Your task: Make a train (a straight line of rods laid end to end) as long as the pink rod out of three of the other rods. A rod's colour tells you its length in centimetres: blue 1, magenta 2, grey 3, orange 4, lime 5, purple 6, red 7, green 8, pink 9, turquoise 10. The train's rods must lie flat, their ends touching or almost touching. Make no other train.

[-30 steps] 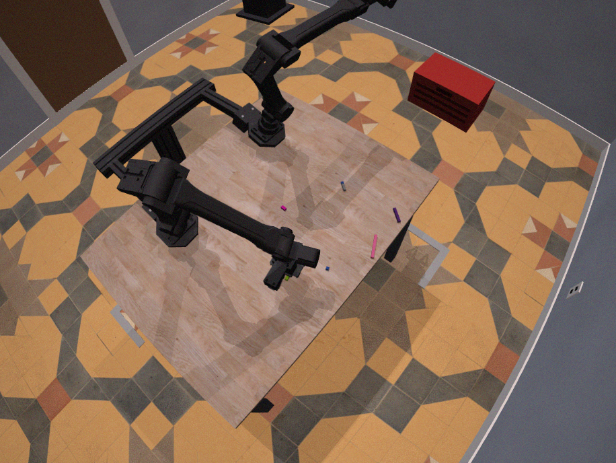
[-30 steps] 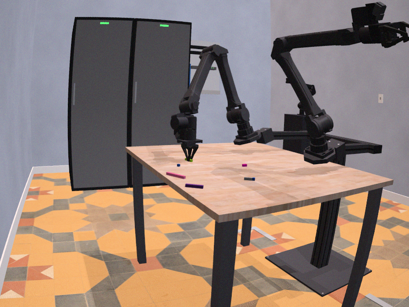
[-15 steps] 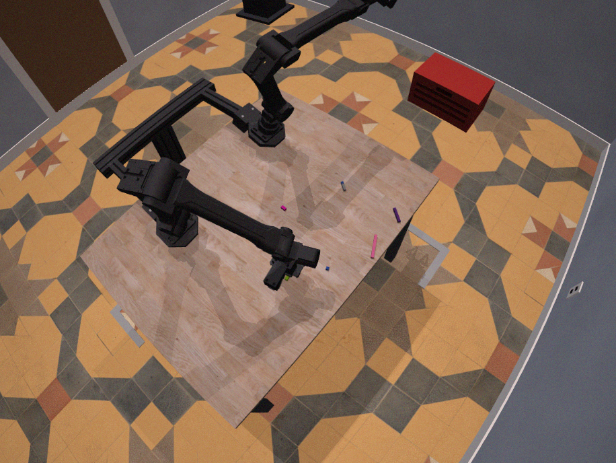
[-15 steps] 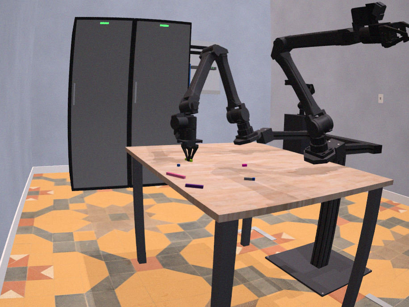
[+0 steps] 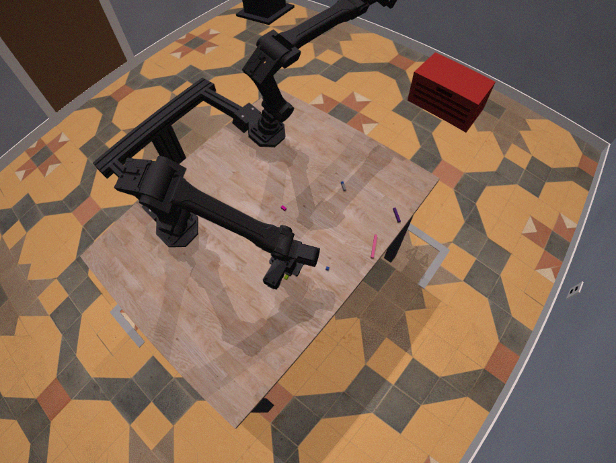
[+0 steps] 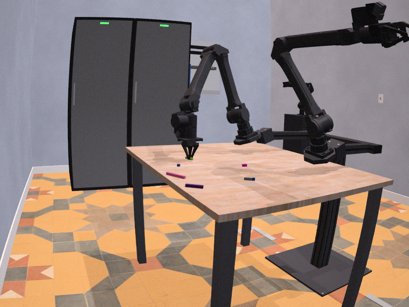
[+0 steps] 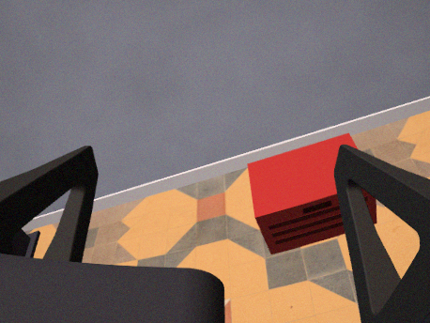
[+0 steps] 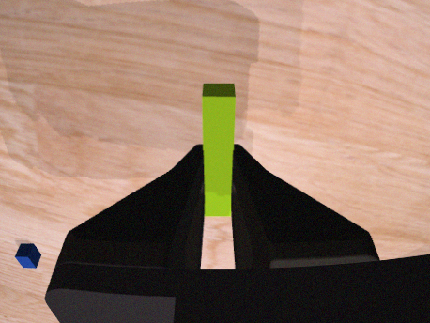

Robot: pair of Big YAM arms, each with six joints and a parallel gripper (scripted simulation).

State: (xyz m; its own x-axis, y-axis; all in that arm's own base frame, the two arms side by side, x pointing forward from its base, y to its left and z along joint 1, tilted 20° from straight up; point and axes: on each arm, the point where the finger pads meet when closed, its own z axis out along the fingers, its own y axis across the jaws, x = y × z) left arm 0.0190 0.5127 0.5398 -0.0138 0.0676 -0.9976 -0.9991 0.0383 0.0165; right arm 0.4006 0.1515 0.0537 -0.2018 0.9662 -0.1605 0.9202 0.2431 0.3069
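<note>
Right now the grey rod is 40 cm to the left of my right hand, 3 cm behind it and 1 cm below it. The rest, counted from my right hand: lime rod 1 cm to the right.
</note>
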